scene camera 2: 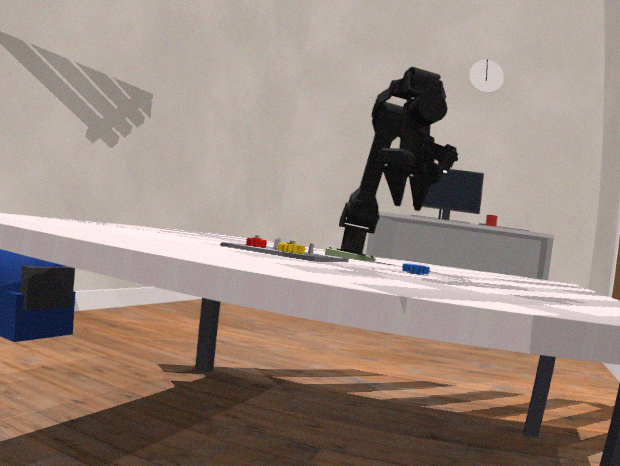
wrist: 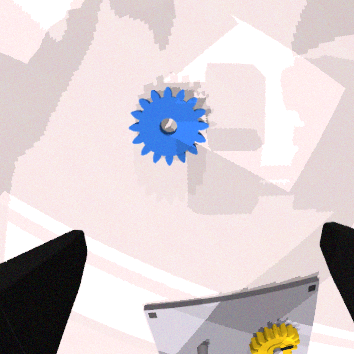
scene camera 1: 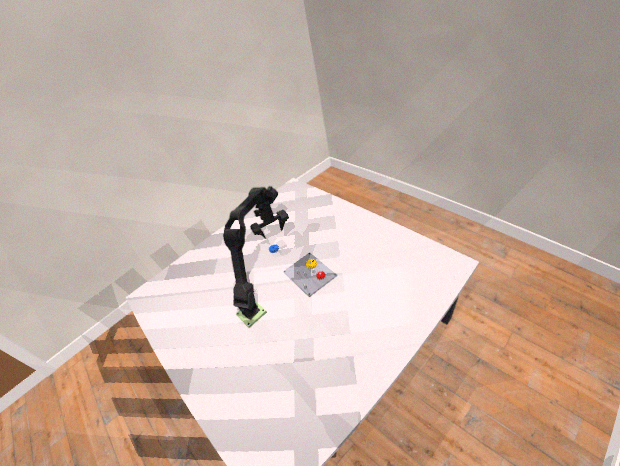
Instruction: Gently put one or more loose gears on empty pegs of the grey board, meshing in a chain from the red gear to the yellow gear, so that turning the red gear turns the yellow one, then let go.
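Places are measured from the arm's base along level axes (x ahead, y left, z up), in centimetres.
Pixels of known places: gripper, fingertip midpoint: (scene camera 2: 407,208) (wrist: 207,240) (scene camera 1: 273,234); arm's base at its link origin: (scene camera 2: 351,253) (scene camera 1: 250,311).
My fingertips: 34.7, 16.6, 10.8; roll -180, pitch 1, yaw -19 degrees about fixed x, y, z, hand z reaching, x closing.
Ahead of a thing's pixels: the offset from my fingertips to its middle, as dx, dy, dz. Level surfaces: height alone.
A blue gear {-0.9, +3.1, -11.3} (scene camera 1: 273,248) (scene camera 2: 416,269) (wrist: 185,127) lies flat on the table, off the board, with its centre hole facing up. The grey board {-2.7, -23.8, -10.6} (scene camera 1: 295,273) (scene camera 2: 320,258) (wrist: 175,325) lies flat with bare pegs. The yellow gear {+1.7, -21.3, -10.5} (scene camera 1: 311,263) (scene camera 2: 291,248) (wrist: 272,340) and the red gear {-1.2, -29.8, -10.5} (scene camera 1: 320,275) (scene camera 2: 256,242) sit on pegs of the board, apart from each other; the red gear does not show in the wrist view. My gripper (scene camera 1: 273,234) (scene camera 2: 407,206) (wrist: 207,240) is wide open and empty, pointing down, well above the table near the blue gear.
The white table {dz -12.1} (scene camera 1: 400,280) (scene camera 2: 150,250) carries the arm's green base plate (scene camera 1: 251,315) (scene camera 2: 349,254), to the side of the board. A grey cabinet (scene camera 2: 501,250) with a monitor (scene camera 2: 463,192) and a red cup (scene camera 2: 491,220) stands beyond the table. A blue object (scene camera 2: 40,320) stands at the far left.
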